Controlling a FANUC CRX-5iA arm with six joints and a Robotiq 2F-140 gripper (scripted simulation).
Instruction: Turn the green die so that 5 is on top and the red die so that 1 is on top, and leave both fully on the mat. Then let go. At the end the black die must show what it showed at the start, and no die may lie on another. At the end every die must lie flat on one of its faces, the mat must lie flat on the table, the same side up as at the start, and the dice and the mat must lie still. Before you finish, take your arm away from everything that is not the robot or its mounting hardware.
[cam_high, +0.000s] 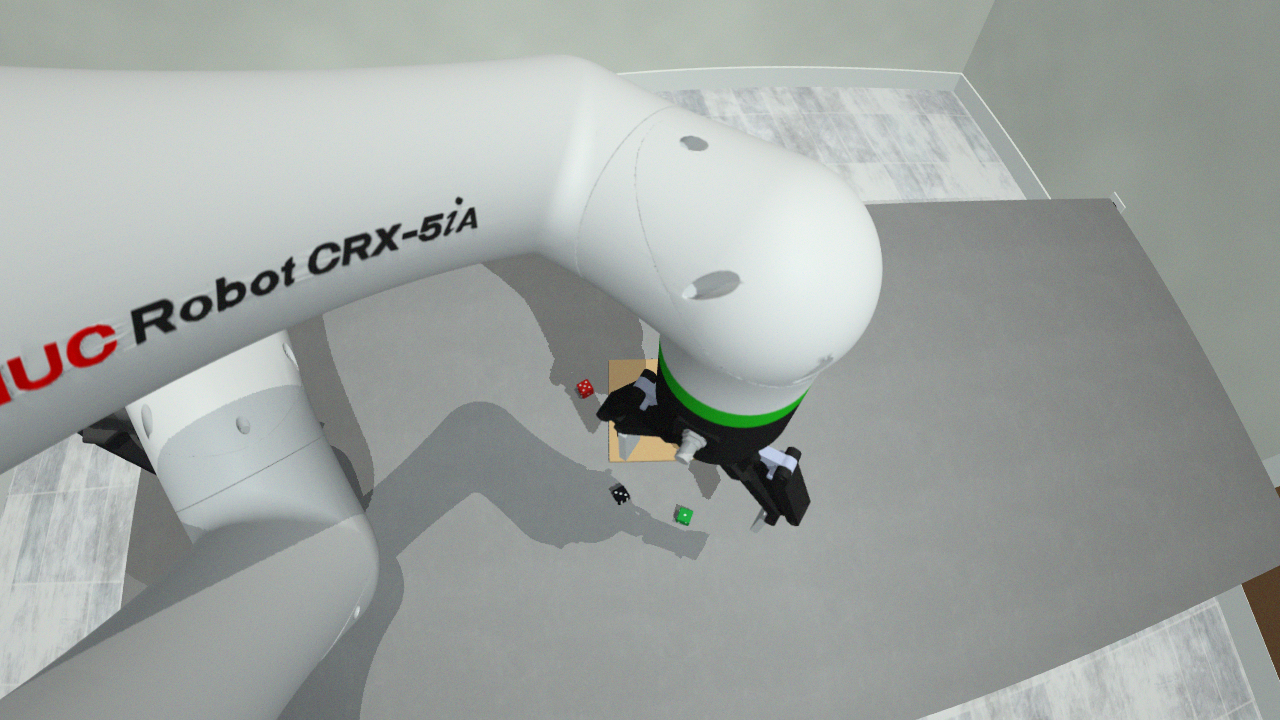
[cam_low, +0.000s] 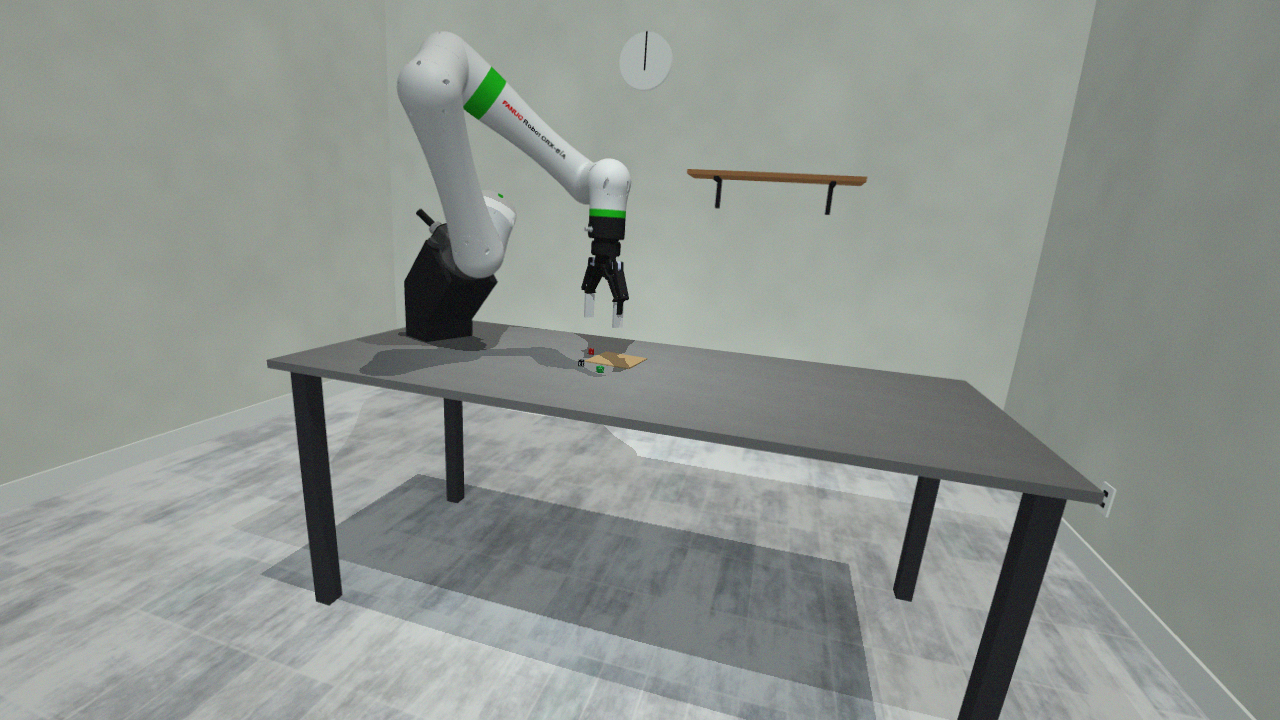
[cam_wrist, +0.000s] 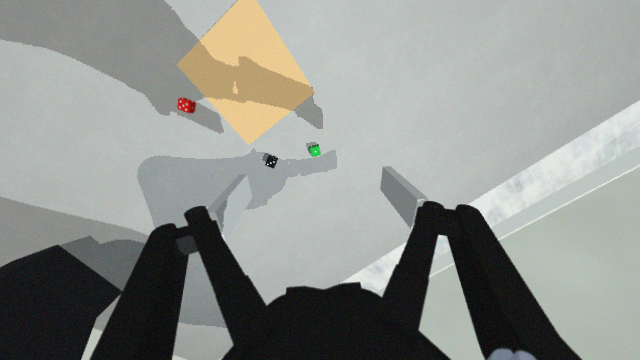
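Right now my hand is 14 cm above the green die. Also, from my hand: red die: 19 cm to the left, 14 cm below, 7 cm behind; tan mat: 14 cm to the left, 14 cm below, 2 cm ahead; black die: 14 cm below, 6 cm behind, 5 cm to the left.
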